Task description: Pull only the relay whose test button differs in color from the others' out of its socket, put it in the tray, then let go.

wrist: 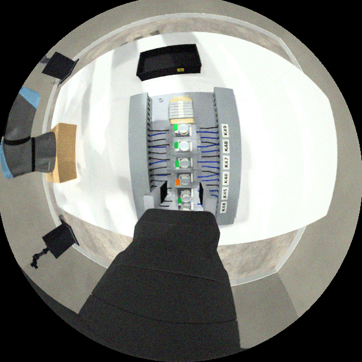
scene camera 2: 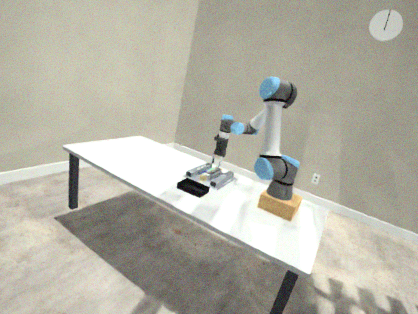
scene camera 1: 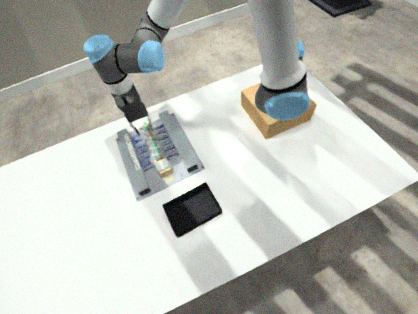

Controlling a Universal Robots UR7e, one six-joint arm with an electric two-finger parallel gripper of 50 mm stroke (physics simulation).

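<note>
The relay with the orange test button sits in its socket in the relay row, beside label K46 in the wrist view. The other relays, such as the one at K47 and the one at K48, have green buttons. My gripper is open and empty, above the row. In the wrist view its fingertips stand on either side of the row, around the K45 relay, just below the orange-button relay. The black tray lies beyond the panel's terminal-block end.
Grey wire ducts flank the relay row, with blue and black wires between. Beige terminal blocks stand at the row's tray end. The arm's base stands on a wooden block to the side.
</note>
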